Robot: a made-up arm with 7 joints. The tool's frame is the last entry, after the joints.
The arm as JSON. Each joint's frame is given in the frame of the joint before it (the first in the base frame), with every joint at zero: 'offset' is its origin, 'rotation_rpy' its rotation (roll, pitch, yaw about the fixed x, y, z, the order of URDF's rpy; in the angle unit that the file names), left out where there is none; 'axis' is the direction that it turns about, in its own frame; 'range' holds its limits. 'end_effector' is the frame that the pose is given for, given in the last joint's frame.
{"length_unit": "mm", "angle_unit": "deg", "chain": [
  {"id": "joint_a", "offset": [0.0, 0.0, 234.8], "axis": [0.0, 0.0, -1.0], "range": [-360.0, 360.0]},
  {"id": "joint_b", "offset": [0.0, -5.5, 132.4], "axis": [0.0, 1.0, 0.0], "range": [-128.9, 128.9]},
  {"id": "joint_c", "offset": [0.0, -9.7, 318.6], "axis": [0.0, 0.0, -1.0], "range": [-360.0, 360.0]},
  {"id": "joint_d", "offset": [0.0, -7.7, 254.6], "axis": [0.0, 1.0, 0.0], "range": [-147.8, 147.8]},
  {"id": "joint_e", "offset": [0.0, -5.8, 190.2], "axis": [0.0, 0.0, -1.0], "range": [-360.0, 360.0]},
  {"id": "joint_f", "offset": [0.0, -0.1, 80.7], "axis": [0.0, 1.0, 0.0], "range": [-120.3, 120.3]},
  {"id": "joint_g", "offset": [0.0, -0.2, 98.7], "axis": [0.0, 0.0, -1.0], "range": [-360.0, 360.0]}
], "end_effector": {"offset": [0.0, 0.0, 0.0], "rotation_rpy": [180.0, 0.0, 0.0]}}
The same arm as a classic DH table. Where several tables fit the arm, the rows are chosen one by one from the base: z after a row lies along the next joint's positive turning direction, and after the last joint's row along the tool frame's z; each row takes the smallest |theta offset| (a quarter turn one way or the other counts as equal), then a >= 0, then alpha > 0; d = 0 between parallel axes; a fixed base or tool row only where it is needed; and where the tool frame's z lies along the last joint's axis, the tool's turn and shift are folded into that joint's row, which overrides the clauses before.
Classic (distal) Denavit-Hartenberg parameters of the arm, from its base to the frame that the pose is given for. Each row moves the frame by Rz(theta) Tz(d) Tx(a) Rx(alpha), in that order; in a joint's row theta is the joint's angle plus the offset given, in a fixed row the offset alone. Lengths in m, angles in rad.
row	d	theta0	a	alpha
base (fixed)	0	0	0	3.1416
joint_a	-0.3672	0	0	1.5708
joint_b	-0.0152	0	0	-1.5708
joint_c	-0.5732	0	0	1.5708
joint_d	-0.0135	0	0	-1.5708
joint_e	-0.2709	0	0	1.5708
joint_f	-0.0003	0	0	-1.5708
joint_g	-0.0987	0	0	0
Joint limits (rad, base to tool): -6.2832..6.2832 -2.2497..2.2497 -6.2832..6.2832 -2.5796..2.5796 -6.2832..6.2832 -2.0996..2.0996 -6.2832..6.2832

